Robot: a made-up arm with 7 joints. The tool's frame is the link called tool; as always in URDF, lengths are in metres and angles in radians.
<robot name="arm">
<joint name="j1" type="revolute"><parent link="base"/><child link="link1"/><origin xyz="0 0 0.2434" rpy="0 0 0"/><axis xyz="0 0 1"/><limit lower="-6.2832" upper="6.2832"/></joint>
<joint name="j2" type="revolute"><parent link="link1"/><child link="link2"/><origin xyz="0 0 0" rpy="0 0 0"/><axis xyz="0 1 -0.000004"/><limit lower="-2.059" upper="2.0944"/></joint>
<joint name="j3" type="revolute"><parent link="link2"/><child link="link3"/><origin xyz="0 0 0.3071" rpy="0 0 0"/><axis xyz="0 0 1"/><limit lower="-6.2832" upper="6.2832"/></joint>
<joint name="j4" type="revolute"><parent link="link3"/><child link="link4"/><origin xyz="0.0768 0 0" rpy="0 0 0"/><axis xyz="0 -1 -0.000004"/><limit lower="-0.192" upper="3.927"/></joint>
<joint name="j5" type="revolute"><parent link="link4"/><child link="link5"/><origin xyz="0.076 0 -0.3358" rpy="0 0 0"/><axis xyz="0 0.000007 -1"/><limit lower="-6.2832" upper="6.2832"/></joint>
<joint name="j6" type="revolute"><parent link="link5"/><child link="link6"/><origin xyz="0 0 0" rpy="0 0 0"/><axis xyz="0 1 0.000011"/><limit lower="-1.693" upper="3.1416"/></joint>
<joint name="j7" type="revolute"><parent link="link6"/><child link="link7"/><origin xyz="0.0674 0 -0.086" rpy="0 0 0"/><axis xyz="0 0.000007 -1"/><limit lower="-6.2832" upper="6.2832"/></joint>
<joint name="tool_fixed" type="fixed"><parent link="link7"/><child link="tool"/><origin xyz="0 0 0" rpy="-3.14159 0 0"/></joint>
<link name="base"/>
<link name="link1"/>
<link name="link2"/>
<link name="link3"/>
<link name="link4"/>
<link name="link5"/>
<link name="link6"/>
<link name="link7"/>
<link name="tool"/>
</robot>
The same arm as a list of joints. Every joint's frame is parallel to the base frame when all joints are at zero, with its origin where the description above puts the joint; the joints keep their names.
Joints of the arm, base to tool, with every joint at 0 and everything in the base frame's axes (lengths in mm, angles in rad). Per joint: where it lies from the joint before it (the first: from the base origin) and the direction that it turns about. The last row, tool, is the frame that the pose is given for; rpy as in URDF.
j1: origin 0 0 243.4 axis 0 0 1
j2: origin 0 0 0 axis 0 1 0
j3: origin 0 0 307.1 axis 0 0 1
j4: origin 76.8 0 0 axis 0 -1 0
j5: origin 76 0 -335.8 axis 0 0 -1
j6: origin 0 0 0 axis 0 1 0
j7: origin 67.4 0 -86 axis 0 0 -1
tool: origin 0 0 0 rpy -3.1416 0 0
Joint limits (rad, base to tool): -6.2832..6.2832 -2.059..2.0944 -6.2832..6.2832 -0.192..3.927 -6.2832..6.2832 -1.693..3.1416 -6.2832..6.2832

